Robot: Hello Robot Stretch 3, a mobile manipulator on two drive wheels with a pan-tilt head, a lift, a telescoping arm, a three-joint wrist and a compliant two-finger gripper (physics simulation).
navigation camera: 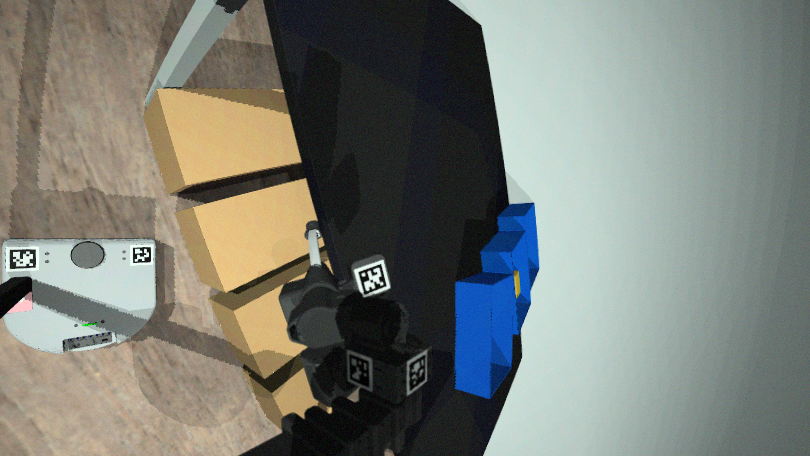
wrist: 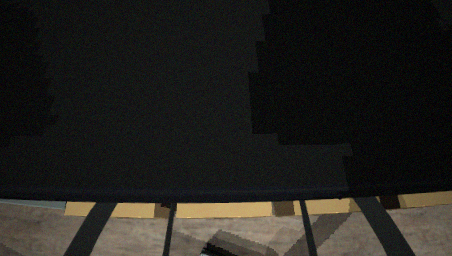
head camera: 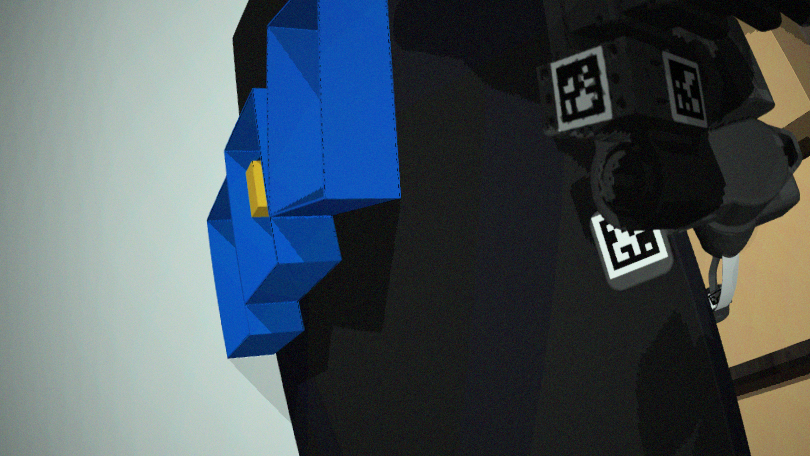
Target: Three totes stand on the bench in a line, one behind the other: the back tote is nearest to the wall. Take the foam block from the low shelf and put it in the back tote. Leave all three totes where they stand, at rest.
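Three blue totes stand in a line on the dark bench: the front tote, the middle tote and the back tote by the wall. A yellow block lies in the middle tote. I cannot tell whether it is the foam block; no other block shows. My gripper is open, its finger straps wide apart at the bench's front edge. The bench hides its fingertips in the wrist view. The low shelf does not show clearly.
Several tan boxes stand low, partly under the bench's front edge. A pale bench leg stands beyond them. My wrist overlaps the bench edge in the navigation view. My base is on the wooden floor.
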